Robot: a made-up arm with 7 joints.
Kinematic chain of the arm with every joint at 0, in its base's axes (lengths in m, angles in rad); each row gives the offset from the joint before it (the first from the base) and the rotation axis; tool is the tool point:
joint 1: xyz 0 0 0 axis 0 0.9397 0.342
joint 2: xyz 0 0 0 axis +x
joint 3: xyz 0 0 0 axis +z
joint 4: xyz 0.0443 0 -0.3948 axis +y
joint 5: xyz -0.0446 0 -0.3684 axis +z
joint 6: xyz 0 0 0 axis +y
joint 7: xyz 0 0 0 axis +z
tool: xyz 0 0 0
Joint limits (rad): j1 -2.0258..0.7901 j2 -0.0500..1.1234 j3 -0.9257..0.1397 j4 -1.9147..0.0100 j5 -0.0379..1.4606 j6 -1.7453..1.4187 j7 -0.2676..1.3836
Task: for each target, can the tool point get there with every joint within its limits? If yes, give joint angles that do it. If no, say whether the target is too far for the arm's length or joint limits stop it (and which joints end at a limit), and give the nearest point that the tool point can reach.
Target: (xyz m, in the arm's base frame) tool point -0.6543 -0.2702 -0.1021
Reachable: no: joint limits stop it (at a limit: joint 1, joint 2, joint 3, joint 4) | nearest point -0.5019 -0.1108 -0.5635 | short by 0.511 m
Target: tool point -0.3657 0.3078 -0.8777
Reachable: no: too far | nearest point -0.2812 0.2366 -0.6748 | short by 0.231 m
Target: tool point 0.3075 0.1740 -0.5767
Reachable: yes | joints 0.0986 0.4421 -0.2322 -1.2219 0.4732 -1.4114 0.6190
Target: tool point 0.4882 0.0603 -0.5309
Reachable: yes | joints -0.3057 0.1838 -0.0566 -0.9173 0.1067 0.1939 1.0590
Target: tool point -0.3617 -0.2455 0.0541
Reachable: no: joint limits stop it (at a limit: joint 1, joint 2, joint 4) | nearest point 0.0332 -0.4820 0.1709 | short by 0.475 m
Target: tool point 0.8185 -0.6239 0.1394
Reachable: no: too far | nearest point 0.6114 -0.4504 0.1098 | short by 0.272 m
